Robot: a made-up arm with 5 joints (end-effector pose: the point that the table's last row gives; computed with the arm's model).
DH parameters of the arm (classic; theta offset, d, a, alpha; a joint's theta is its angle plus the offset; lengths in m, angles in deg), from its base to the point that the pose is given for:
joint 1: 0 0.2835 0 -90
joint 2: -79.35 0 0.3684 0
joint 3: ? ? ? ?
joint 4: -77.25 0 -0.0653 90
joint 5: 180 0.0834 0 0
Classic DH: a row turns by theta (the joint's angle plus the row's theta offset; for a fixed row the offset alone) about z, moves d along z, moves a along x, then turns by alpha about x.
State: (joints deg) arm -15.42 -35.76 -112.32 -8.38 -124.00
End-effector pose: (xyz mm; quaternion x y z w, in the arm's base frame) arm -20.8 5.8 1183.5 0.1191 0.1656 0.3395 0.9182
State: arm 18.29 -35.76 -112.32 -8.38 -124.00
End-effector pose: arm -20.5 -6.8 1183.5 0.0659 0.1930 0.5911 0.7804
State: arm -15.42 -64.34 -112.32 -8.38 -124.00
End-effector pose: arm -433.4 119.5 1063.5 -0.0257 -0.0357 0.3464 0.9370
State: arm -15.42 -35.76 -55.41 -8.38 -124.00
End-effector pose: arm 377.7 -104.2 813.5 0.3769 0.5244 0.2648 0.7161
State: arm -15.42 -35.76 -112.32 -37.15 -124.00
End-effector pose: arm -65.3 18.0 1158.1 -0.0266 -0.0370 0.3464 0.9370
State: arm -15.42 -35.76 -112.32 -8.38 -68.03
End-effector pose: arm -20.8 5.8 1183.5 0.1829 0.0904 0.7307 0.6516
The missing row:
joint 3: -23.4 0 -0.4911 0
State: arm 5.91 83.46 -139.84 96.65 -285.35
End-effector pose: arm 817.9 84.7 -23.7 0.7750 -0.5300 -0.2626 0.2226
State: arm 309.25 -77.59 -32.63 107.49 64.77
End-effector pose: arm 90.0 -110.2 614.9 -0.5333 0.8456 -0.0236 0.0029
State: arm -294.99 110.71 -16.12 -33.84 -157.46
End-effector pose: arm -89.7 -192.5 -75.7 0.3125 -0.8042 0.3498 0.3651
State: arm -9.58 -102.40 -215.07 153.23 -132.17
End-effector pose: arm -643.2 108.6 -56.0 0.0658 0.1202 0.3245 0.9359
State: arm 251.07 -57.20 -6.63 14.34 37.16
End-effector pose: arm -102.5 -299.0 418.4 0.2648 -0.8687 0.3391 0.2454
